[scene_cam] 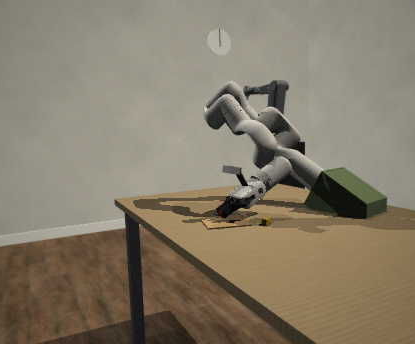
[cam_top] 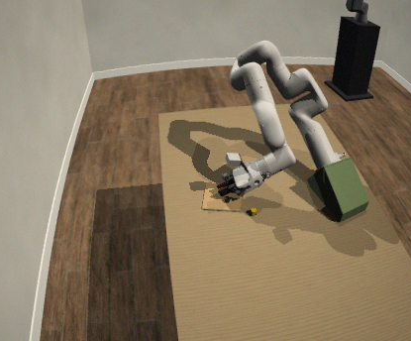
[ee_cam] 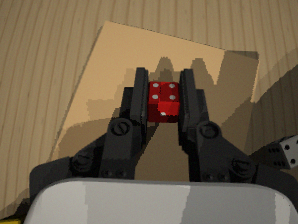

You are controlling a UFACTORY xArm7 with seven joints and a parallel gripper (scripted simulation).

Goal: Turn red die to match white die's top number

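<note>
Right now the red die is 10 mm ahead of my hand and 10 mm below it. Round my hand: tan mat (40 mm below); white die (40 mm behind, 90 mm to the right, 30 mm below); yellow die (70 mm behind, 120 mm to the left, 30 mm below).
</note>
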